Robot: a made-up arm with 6 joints.
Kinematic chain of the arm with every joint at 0, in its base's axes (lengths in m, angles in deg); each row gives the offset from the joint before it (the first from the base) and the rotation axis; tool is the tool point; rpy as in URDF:
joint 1: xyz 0 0 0.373 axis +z
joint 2: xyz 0 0 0 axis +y
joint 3: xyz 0.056 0 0.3 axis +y
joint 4: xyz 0.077 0 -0.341 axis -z
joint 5: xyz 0 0 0 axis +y
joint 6: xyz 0.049 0 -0.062 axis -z
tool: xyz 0 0 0 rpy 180 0 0
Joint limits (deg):
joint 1: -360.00..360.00
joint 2: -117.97..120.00
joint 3: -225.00..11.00
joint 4: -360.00..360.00
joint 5: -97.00..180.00
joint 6: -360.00..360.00
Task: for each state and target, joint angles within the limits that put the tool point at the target. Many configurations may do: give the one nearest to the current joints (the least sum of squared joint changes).
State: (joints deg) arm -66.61 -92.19 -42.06 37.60 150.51 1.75
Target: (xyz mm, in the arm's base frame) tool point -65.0 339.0 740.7
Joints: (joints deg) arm -69.37 -92.99 -89.14 48.69 137.35 1.75
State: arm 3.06 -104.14 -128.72 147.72 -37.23 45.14
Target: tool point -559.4 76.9 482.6
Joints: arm -11.57 -117.97 -114.40 152.15 -53.69 45.14
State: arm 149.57 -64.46 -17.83 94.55 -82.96 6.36
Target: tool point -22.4 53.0 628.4
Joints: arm 175.08 -65.99 -29.60 113.69 -97.00 6.36
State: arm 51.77 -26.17 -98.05 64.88 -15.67 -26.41
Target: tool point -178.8 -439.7 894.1
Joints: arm 61.79 -64.04 -134.44 58.77 -9.75 -26.41
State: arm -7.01 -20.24 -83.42 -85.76 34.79 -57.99
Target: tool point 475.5 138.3 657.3
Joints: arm 15.17 2.43 -80.19 -85.75 31.75 -57.99
